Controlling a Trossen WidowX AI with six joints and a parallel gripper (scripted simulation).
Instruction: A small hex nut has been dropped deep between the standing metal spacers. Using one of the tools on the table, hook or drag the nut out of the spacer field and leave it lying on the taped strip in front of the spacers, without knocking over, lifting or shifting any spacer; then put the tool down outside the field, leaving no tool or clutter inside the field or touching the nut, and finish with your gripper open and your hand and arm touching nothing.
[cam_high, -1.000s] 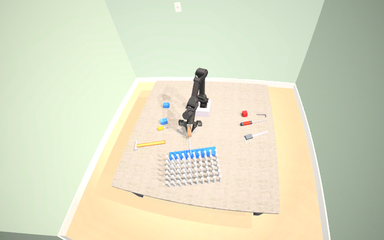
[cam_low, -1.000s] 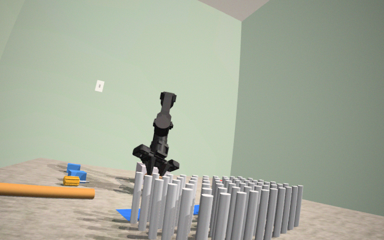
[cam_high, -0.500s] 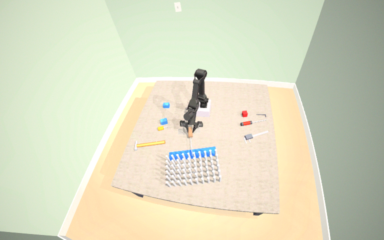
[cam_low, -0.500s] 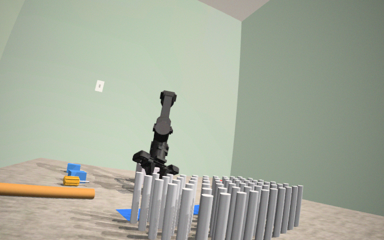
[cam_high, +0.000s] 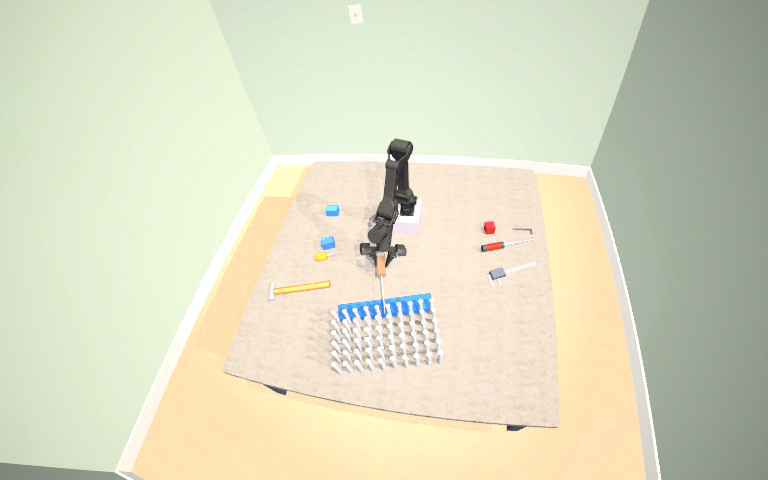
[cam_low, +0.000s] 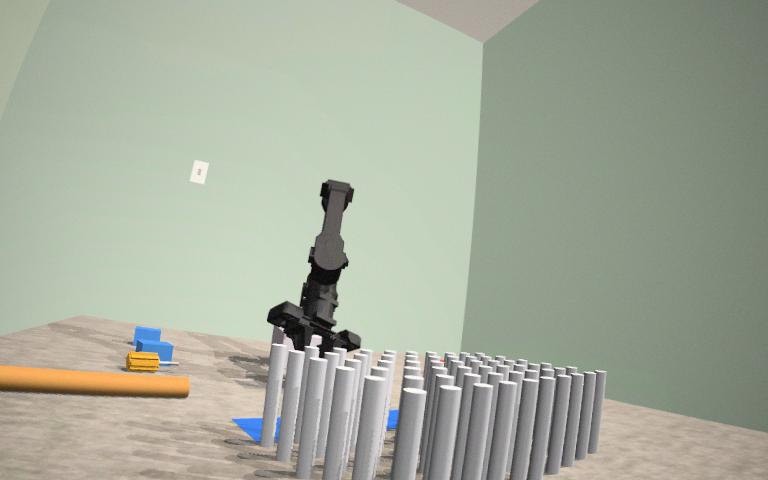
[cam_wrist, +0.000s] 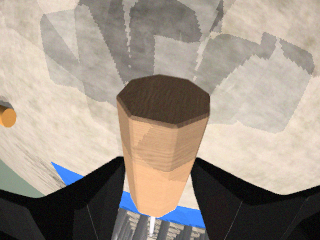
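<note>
The blue taped strip is 170 mm ahead of my gripper tip, 40 mm to the left of it and 40 mm below it. The rest, counted from my gripper tip: red block 240 mm behind, 470 mm to the left, 20 mm below; hex key 250 mm behind, 650 mm to the left, 30 mm below; yellow-handled tool 60 mm behind, 270 mm to the right, 20 mm below.
</note>
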